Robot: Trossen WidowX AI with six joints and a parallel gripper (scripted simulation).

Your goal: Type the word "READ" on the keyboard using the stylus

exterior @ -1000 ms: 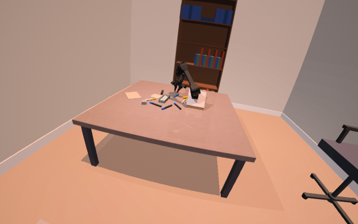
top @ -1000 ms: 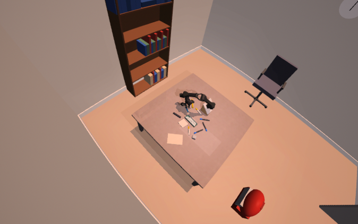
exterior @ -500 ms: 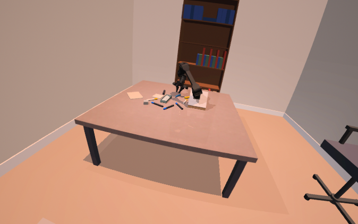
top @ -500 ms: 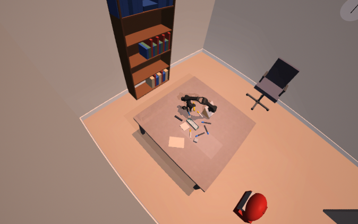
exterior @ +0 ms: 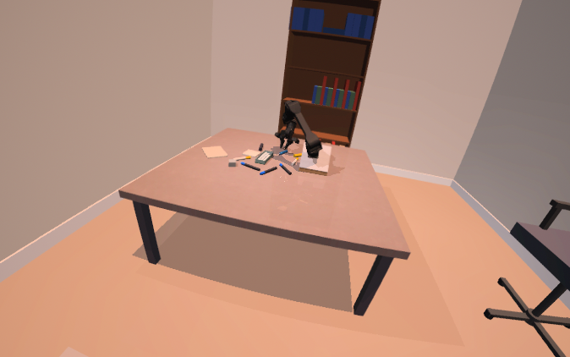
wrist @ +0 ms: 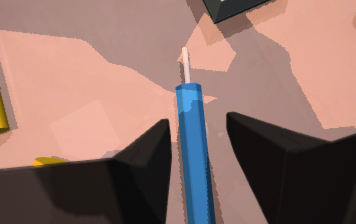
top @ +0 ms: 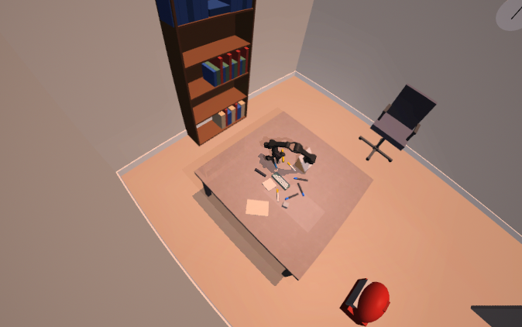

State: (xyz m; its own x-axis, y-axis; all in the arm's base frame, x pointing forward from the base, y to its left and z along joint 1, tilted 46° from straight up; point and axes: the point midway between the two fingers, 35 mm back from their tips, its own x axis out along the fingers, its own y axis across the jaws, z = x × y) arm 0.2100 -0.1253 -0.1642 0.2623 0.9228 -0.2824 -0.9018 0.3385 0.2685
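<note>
The blue stylus is 3 cm below my gripper tip, 1 cm to the left of it and 1 cm ahead of it. Round my gripper tip: yellow pen: 15 cm behind, 3 cm below, 2 cm to the right; then grey eraser: 33 cm to the left, 26 cm ahead, 2 cm below; then dark cylinder: 17 cm ahead, 5 cm to the right, 3 cm below.
</note>
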